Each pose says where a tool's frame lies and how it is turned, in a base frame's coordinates. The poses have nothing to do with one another.
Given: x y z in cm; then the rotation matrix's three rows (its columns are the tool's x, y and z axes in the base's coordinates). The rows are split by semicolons.
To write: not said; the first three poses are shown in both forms.
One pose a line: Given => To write
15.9, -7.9, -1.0; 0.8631, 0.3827, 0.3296; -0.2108, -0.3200, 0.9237; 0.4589, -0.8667, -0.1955 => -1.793, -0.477, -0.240, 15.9, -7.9, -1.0
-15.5, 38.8, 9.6; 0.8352, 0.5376, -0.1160; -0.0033, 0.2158, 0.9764; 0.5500, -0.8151, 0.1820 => -1.351, -0.582, -0.004, -15.5, 38.8, 9.6
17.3, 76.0, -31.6; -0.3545, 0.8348, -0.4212; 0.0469, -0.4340, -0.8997; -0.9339, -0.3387, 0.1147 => -1.244, 1.205, 3.010, 17.3, 76.0, -31.6
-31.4, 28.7, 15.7; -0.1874, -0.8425, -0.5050; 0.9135, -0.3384, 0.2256; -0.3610, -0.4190, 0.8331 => -0.466, 0.369, 1.773, -31.4, 28.7, 15.7
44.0, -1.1, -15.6; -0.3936, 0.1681, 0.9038; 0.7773, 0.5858, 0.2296; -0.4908, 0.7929, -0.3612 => 1.998, 0.513, 2.040, 44.0, -1.1, -15.6
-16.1, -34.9, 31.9; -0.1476, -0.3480, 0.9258; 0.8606, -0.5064, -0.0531; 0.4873, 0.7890, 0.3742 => 1.128, -0.509, 1.741, -16.1, -34.9, 31.9
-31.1, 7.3, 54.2; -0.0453, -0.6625, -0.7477; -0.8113, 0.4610, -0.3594; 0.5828, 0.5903, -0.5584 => 2.328, -0.622, -1.627, -31.1, 7.3, 54.2
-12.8, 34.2, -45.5; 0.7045, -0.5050, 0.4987; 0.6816, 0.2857, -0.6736; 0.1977, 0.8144, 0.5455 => 0.981, -0.199, 0.769, -12.8, 34.2, -45.5
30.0, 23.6, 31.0; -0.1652, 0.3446, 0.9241; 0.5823, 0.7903, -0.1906; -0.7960, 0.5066, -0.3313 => 2.150, 0.921, 1.847, 30.0, 23.6, 31.0
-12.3, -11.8, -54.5; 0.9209, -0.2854, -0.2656; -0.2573, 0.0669, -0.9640; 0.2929, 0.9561, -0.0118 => 1.583, -0.297, -0.272, -12.3, -11.8, -54.5
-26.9, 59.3, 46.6; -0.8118, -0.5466, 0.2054; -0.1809, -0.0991, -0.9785; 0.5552, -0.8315, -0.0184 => -1.593, -0.589, -2.922, -26.9, 59.3, 46.6
